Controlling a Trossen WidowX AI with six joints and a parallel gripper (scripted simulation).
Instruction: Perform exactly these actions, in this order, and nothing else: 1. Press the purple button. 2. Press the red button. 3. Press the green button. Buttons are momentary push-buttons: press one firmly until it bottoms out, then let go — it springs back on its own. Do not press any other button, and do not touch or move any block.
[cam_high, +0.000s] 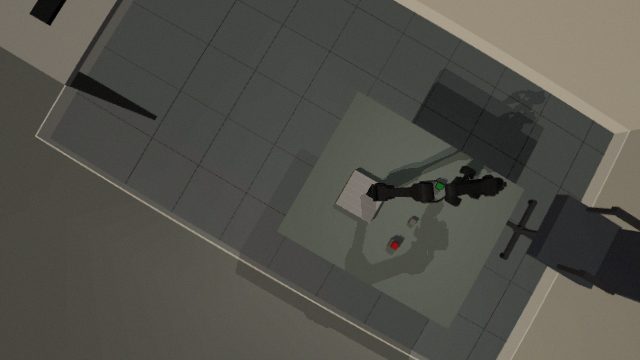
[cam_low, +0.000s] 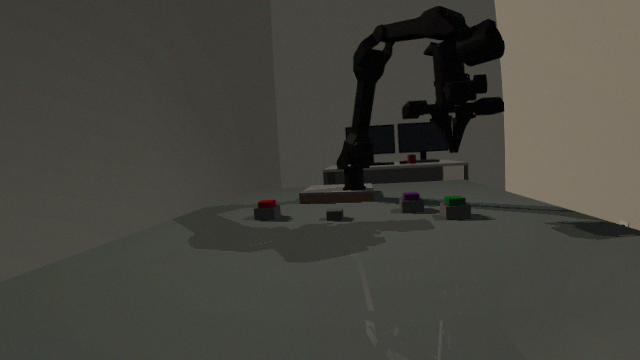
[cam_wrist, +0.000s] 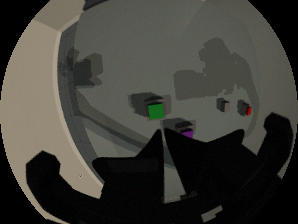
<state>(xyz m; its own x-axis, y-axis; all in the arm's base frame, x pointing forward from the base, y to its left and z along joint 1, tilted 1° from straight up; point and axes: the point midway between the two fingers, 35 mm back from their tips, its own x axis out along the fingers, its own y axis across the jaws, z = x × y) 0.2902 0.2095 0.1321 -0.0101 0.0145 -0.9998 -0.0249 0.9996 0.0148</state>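
Now: gripper tip 90 mm above the green button. Round my gripper tip: purple button 80 mm behind, 80 mm to the right, 90 mm below; then small grey block 20 mm behind, 240 mm to the right, 120 mm below; then red button 50 mm behind, 400 mm to the right, 90 mm below.
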